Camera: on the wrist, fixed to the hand. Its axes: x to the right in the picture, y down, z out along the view.
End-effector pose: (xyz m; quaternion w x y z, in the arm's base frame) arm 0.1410 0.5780 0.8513 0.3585 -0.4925 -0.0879 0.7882
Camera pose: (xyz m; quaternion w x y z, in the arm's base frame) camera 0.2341 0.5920 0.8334 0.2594 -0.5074 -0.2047 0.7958
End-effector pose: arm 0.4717 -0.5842 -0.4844 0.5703 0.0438 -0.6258 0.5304
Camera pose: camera 0.5588 -0.5452 -0.4757 0.5302 -0.0325 -0.7209 0.4452
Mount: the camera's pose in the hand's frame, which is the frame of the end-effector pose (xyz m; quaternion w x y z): -0.0021 -0.0459 -0.0841 0.9881 -0.1455 -0.0426 0.0246
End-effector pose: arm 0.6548 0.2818 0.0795 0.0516 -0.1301 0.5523 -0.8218
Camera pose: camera 0.6367 0.3751 0.0915 0.0758 -0.1575 0.6663 -0.7249
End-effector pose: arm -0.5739 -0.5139 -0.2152 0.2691 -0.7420 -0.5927 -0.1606
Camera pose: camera -0.6120 -0.5582 -0.1392 0.1366 -0.7937 -0.5555 -0.2067
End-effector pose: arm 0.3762 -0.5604 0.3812 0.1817 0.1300 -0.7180 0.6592
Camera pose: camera 0.4052 -0.4814 0.4270 0.1517 0.1124 -0.8163 0.5458
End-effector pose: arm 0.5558 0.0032 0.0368 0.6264 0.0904 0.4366 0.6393
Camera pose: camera 0.5336 -0.0437 -0.0438 0.6350 0.0362 0.3095 0.7068
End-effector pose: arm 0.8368 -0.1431 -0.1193 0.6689 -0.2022 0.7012 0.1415
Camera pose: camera 0.7845 -0.2226 -0.1084 0.6579 -0.2738 0.6488 0.2669
